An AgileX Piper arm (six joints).
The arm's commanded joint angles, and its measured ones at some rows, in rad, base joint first. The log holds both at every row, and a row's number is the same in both.
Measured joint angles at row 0: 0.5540, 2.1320, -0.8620, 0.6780, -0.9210, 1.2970
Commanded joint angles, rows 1 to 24: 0.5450, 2.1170, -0.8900, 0.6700, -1.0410, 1.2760; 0.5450, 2.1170, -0.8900, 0.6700, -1.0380, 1.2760; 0.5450, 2.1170, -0.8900, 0.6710, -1.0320, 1.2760; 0.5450, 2.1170, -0.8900, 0.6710, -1.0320, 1.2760; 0.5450, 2.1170, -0.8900, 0.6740, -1.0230, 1.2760; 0.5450, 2.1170, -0.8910, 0.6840, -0.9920, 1.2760; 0.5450, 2.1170, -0.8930, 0.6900, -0.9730, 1.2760; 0.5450, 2.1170, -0.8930, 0.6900, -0.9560, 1.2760; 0.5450, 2.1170, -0.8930, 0.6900, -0.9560, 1.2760; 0.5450, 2.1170, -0.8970, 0.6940, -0.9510, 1.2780; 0.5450, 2.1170, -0.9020, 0.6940, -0.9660, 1.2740; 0.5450, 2.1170, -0.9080, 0.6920, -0.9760, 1.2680; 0.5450, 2.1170, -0.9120, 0.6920, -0.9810, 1.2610; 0.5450, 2.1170, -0.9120, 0.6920, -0.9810, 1.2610; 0.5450, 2.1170, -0.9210, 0.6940, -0.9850, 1.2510; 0.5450, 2.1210, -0.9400, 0.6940, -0.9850, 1.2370; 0.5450, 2.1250, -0.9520, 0.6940, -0.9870, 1.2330; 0.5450, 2.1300, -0.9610, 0.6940, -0.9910, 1.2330; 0.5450, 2.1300, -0.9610, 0.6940, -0.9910, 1.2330; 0.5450, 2.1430, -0.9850, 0.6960, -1.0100, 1.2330; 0.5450, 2.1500, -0.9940, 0.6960, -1.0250, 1.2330; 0.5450, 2.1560, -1.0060, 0.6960, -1.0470, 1.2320; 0.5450, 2.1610, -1.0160, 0.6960, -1.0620, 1.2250; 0.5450, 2.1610, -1.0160, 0.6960, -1.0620, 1.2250
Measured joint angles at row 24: 0.5610, 2.1560, -0.9320, 0.7670, -0.8680, 1.2450
